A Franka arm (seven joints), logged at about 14 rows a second.
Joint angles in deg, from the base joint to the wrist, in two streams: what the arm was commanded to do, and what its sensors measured. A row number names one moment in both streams.
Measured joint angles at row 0:
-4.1, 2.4, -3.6, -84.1, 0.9, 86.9, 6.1
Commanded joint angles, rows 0 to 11:
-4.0, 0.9, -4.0, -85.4, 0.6, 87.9, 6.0
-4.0, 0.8, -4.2, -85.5, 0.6, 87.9, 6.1
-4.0, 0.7, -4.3, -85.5, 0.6, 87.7, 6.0
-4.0, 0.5, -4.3, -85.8, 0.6, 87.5, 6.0
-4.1, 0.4, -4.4, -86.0, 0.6, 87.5, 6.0
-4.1, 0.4, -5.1, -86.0, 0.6, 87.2, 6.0
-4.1, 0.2, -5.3, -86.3, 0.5, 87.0, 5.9
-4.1, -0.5, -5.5, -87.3, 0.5, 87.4, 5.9
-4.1, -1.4, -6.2, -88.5, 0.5, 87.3, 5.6
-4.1, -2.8, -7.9, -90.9, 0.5, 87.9, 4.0
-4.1, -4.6, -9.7, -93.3, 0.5, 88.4, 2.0
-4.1, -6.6, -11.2, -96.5, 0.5, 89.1, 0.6
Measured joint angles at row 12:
-4.1, -0.7, -8.9, -88.6, 0.7, 86.9, 3.4
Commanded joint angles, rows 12 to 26:
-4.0, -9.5, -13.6, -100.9, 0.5, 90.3, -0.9
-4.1, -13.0, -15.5, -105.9, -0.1, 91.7, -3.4
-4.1, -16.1, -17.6, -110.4, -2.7, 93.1, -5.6
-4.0, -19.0, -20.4, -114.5, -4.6, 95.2, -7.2
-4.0, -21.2, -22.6, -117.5, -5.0, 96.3, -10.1
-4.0, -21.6, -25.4, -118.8, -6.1, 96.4, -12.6
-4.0, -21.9, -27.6, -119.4, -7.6, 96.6, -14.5
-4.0, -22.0, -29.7, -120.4, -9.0, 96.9, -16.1
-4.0, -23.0, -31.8, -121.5, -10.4, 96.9, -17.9
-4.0, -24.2, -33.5, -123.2, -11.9, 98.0, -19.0
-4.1, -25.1, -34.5, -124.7, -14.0, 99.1, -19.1
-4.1, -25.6, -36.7, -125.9, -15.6, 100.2, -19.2
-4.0, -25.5, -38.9, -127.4, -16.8, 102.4, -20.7
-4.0, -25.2, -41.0, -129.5, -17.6, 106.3, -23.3
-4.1, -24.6, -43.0, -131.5, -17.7, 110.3, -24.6
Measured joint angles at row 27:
-4.3, -22.9, -40.5, -126.5, -16.0, 104.2, -22.5
